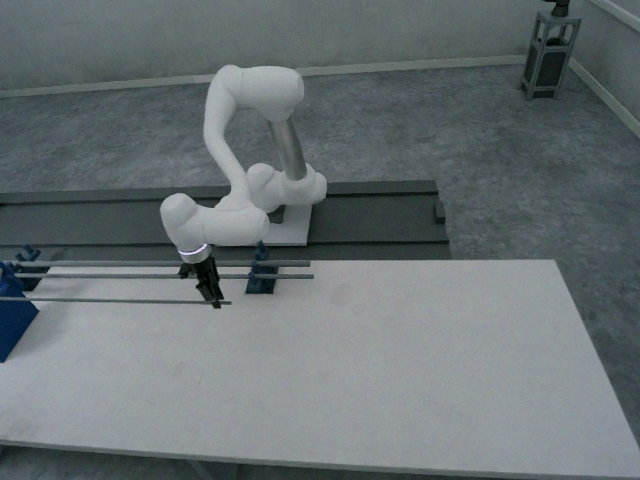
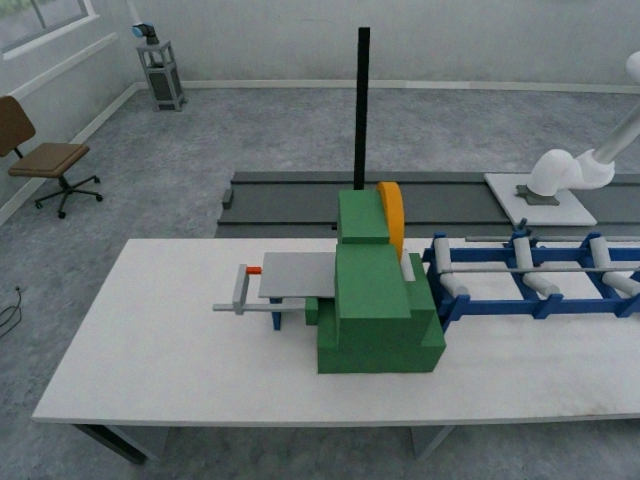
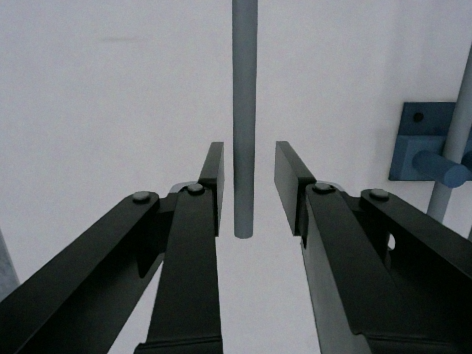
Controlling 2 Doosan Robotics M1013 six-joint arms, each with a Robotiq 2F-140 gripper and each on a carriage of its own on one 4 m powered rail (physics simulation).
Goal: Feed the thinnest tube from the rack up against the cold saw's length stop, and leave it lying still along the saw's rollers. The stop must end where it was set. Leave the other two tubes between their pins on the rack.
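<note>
The thinnest tube lies along the saw's rollers; its far-left end is at the first roller beside the green cold saw. The length stop, a grey arm with a red tip, stands at the saw's left, apart from that end. My left gripper is open, its fingers on both sides of the tube near its other end, with gaps. The other two tubes lie on the rack. The right gripper does not show.
A blue roller stand carries the rollers. The saw has an orange guard and a grey outfeed plate. A tall black post rises behind the saw. The rail runs behind the table.
</note>
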